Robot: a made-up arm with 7 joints.
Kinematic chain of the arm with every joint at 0, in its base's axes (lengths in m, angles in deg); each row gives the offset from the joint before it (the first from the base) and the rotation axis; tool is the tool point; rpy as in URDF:
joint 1: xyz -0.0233 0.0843 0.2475 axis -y
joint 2: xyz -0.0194 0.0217 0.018 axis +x
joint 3: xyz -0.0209 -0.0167 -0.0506 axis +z
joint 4: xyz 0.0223 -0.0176 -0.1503 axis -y
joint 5: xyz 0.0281 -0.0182 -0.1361 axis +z
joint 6: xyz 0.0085 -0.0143 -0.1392 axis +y
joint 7: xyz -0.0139 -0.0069 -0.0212 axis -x
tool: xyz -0.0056 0.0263 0.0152 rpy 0 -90 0
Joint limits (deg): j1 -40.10..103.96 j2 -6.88..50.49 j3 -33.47..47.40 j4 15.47..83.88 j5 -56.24..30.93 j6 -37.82..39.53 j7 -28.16..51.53
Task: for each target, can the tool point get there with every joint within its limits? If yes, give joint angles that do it. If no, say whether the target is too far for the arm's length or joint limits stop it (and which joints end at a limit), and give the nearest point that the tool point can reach.
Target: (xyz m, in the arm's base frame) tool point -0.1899 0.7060 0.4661
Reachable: no: too far | nearest point -0.0413 0.4768 0.4390 | short by 0.275 m
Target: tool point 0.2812 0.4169 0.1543
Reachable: yes | joints 44.85 38.70 30.09 34.07 4.11 -29.27 -5.38
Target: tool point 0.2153 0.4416 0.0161
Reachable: yes | joints 29.55 42.83 26.62 20.70 6.27 18.66 44.54
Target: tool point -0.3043 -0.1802 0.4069
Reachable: no: joint limits stop it (at a limit: joint 1, joint 2, joint 3, joint 4, joint 6, joint 7) | nearest point 0.0636 -0.1502 0.4963 | short by 0.380 m
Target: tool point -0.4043 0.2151 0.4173
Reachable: no: joint limits stop it (at a limit: joint 1, joint 2, joint 3, joint 4, joint 6, joint 7) | nearest point -0.1303 0.3869 0.4409 | short by 0.324 m
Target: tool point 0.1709 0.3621 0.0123
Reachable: yes | joints 1.42 25.70 38.05 55.88 -21.31 -20.83 -21.71
